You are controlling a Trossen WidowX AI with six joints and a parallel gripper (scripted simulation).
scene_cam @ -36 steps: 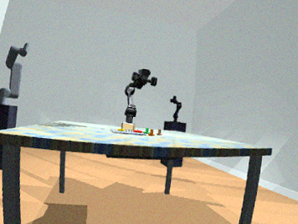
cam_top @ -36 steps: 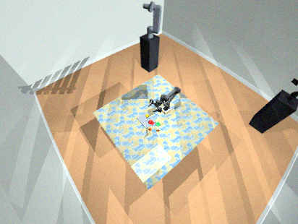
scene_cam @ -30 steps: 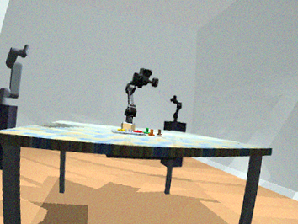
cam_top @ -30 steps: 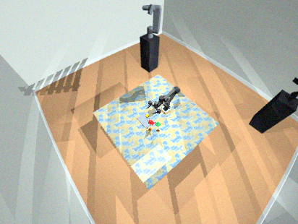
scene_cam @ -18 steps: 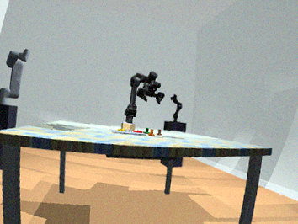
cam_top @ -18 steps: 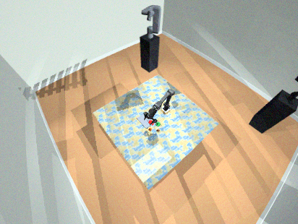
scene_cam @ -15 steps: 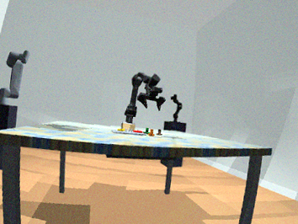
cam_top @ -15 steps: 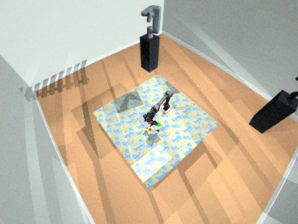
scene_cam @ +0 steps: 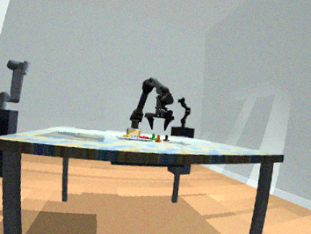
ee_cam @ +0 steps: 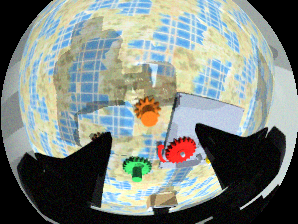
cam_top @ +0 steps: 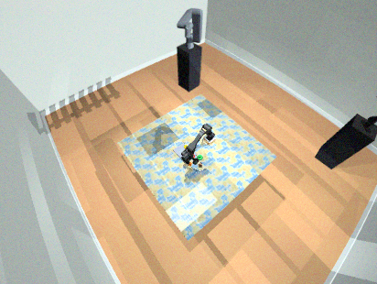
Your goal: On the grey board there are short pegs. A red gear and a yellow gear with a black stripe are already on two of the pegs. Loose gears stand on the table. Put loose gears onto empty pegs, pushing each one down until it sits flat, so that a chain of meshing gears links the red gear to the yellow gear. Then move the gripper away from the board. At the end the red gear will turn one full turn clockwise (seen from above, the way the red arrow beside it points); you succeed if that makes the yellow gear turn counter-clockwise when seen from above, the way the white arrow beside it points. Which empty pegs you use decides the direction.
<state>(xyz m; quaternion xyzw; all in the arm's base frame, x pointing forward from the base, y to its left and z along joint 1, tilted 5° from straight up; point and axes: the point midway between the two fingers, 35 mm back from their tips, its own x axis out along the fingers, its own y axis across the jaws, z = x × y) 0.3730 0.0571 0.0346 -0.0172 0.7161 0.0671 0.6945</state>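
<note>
The orange gear lies 5 cm below my gripper tip. The rest, counted from my gripper tip: green gear (13 cm behind, 5 cm below, 2 cm to the left); then brown gear (9 cm to the left, 7 cm behind, 5 cm below); then red gear (8 cm behind, 7 cm to the right, 5 cm below).
</note>
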